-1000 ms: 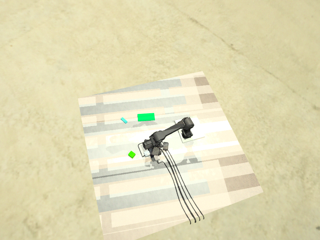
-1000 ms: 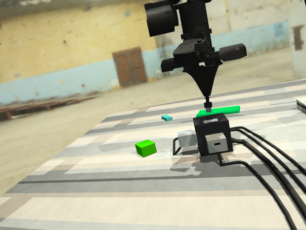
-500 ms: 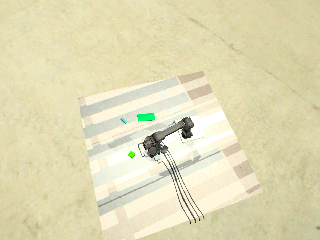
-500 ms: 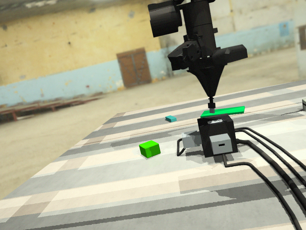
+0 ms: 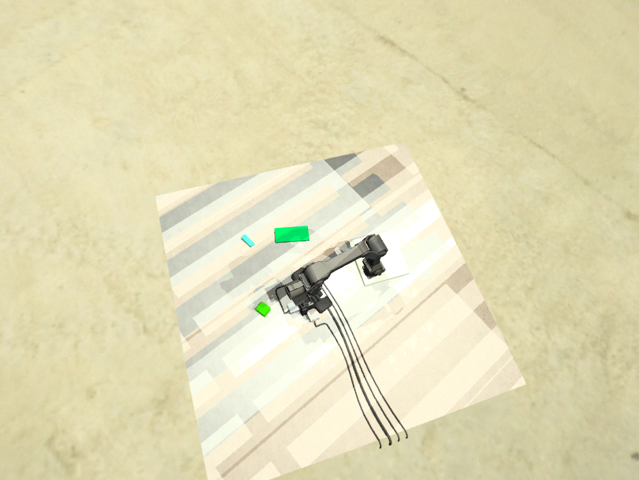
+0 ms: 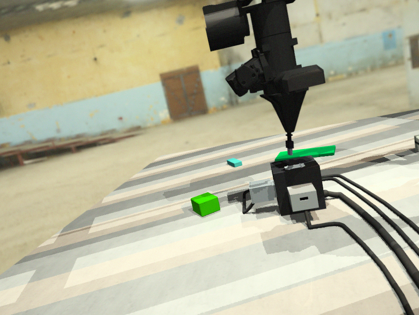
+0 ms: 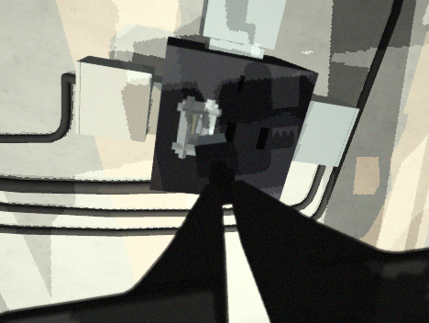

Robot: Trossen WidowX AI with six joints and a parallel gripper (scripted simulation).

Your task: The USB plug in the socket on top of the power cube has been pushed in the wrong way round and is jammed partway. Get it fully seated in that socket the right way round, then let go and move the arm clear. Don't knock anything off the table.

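My gripper tip is now 20 mm above the USB plug. From my gripper tip the other things lie so: green block (180 mm ahead, 70 mm to the right, 120 mm below); flat green slab (80 mm behind, 350 mm to the right, 130 mm below).
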